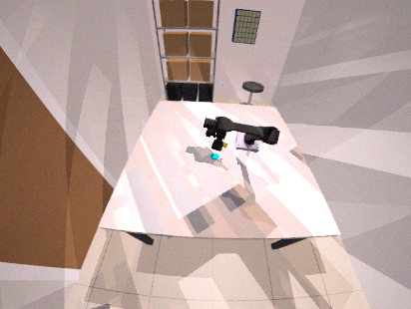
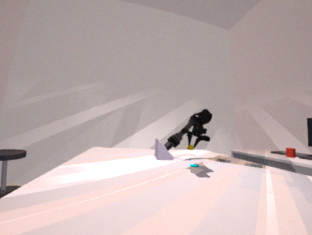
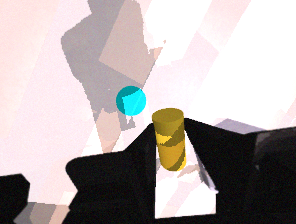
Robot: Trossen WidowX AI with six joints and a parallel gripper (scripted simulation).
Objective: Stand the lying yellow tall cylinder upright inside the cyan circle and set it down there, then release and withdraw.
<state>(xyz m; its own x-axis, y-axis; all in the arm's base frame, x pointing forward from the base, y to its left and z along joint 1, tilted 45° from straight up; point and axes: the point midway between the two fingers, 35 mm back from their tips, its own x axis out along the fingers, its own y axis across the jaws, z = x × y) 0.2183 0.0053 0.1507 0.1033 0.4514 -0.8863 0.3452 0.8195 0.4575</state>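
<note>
The cyan circle lies 2 cm ahead of my gripper tip, 2 cm to the left of it and 12 cm below it. From my gripper tip the other things lie so: yellow tall cylinder: 2 cm behind, 1 cm to the left, 1 cm below.
</note>
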